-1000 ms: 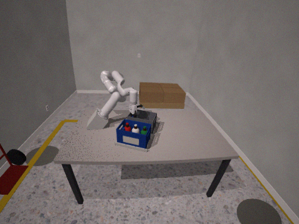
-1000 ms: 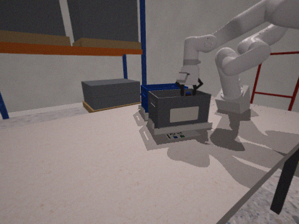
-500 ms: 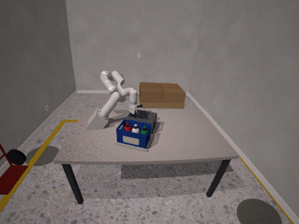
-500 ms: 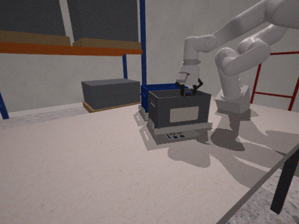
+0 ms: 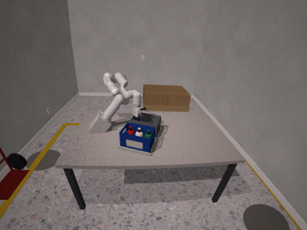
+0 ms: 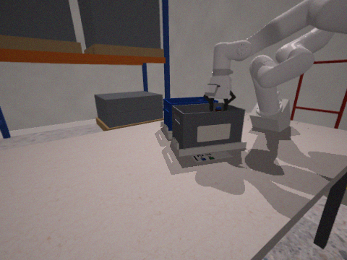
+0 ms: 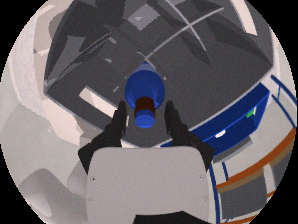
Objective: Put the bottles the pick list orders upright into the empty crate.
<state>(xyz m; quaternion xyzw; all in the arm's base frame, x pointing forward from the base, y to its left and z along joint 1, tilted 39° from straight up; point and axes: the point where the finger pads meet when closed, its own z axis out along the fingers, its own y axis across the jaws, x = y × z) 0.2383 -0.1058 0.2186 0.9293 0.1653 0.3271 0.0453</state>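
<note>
Right now the red-capped bottle is 13 cm to the right of my hand, 7 cm below it and 7 cm behind it. The rest, counted from my hand: blue crate 21 cm to the right, 7 cm below, 1 cm behind; then white-capped bottle 17 cm to the right, 7 cm below, 1 cm ahead; then grey crate 10 cm ahead, 7 cm below.
</note>
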